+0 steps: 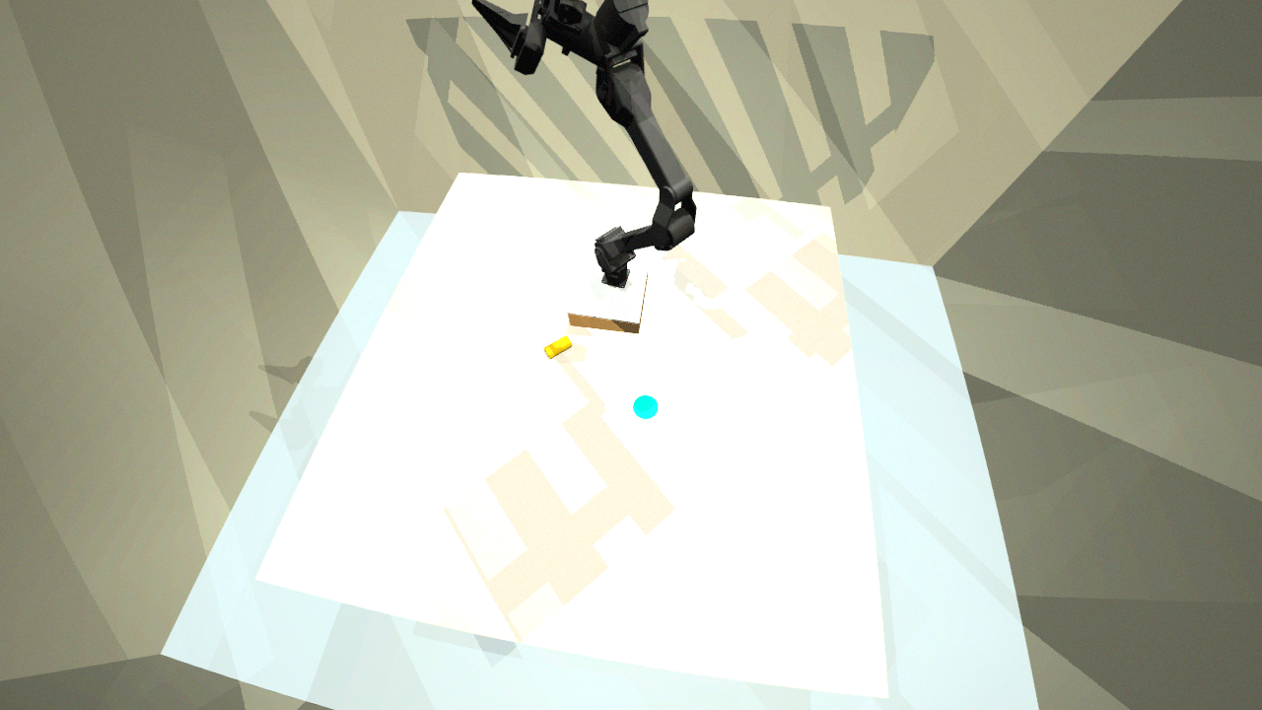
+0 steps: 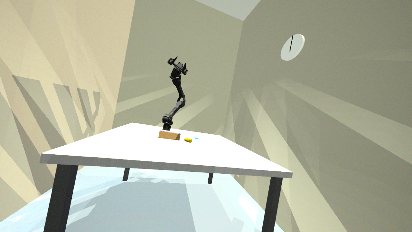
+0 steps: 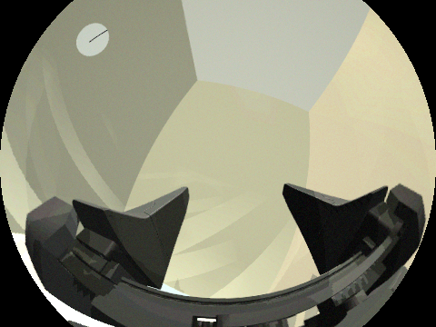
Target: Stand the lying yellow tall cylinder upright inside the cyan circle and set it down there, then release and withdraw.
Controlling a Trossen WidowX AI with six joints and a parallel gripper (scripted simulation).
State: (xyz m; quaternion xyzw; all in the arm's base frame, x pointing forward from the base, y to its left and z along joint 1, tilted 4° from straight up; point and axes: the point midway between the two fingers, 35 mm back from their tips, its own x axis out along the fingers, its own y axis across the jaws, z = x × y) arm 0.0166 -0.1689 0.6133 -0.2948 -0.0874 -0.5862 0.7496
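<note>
My gripper tip is now 18 cm short of the yellow cylinder, 6 cm to the right of it and 69 cm above it. Also, from my gripper tip: cyan circle: 28 cm ahead, 32 cm to the left, 70 cm below.
</note>
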